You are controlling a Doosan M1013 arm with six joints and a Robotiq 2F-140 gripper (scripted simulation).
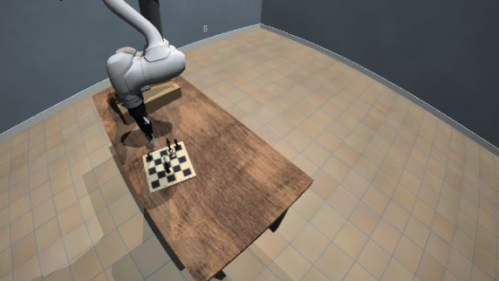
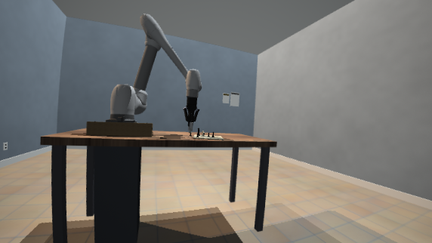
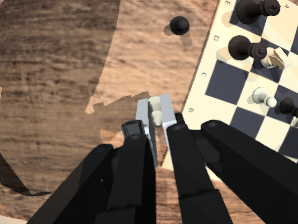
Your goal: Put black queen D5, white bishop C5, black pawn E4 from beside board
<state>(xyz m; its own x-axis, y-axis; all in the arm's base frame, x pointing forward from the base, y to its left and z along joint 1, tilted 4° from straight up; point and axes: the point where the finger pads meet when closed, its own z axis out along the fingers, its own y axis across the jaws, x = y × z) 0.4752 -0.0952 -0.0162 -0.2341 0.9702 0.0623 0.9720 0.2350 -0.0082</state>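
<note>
My gripper is now 11 cm short of the white piece, 6 cm above it and 1 cm to the right of it. The rest, counted from my hand: chessboard (14 cm ahead, 8 cm below); then white chess piece (12 cm ahead, 6 cm below, 5 cm to the left).
</note>
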